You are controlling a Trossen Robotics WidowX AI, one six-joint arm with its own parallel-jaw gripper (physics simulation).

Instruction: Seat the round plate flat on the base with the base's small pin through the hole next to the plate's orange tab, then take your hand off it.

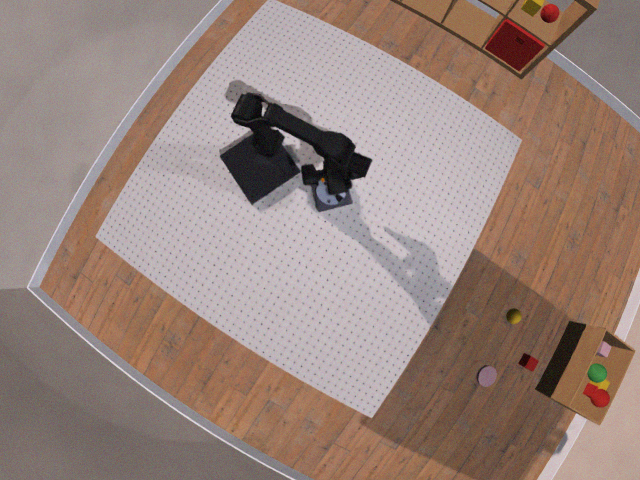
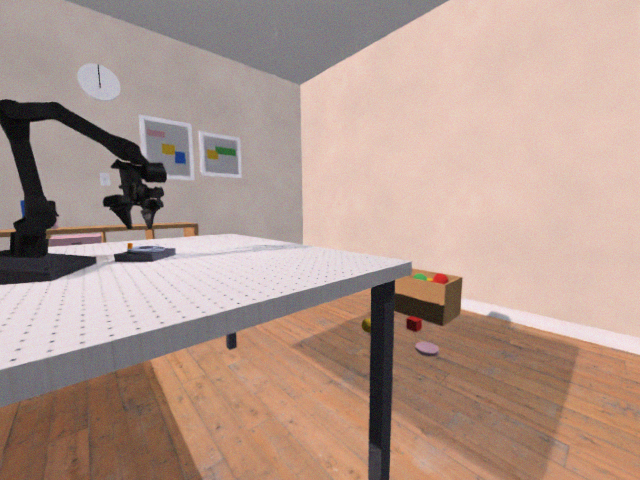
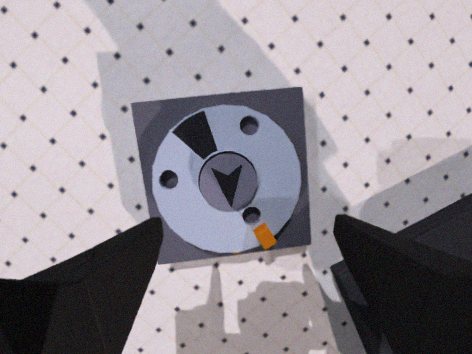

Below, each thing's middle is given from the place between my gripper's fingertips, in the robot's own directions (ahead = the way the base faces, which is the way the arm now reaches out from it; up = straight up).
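The dark square base (image 3: 153, 120) is 10 mm ahead of my hand and 90 mm below it. I find the hub (image 3: 228, 181) 70 mm below my hand, and 10 mm ahead of it. As for the round pale blue plate (image 3: 188, 145), it sits 60 mm below my hand and 10 mm ahead.
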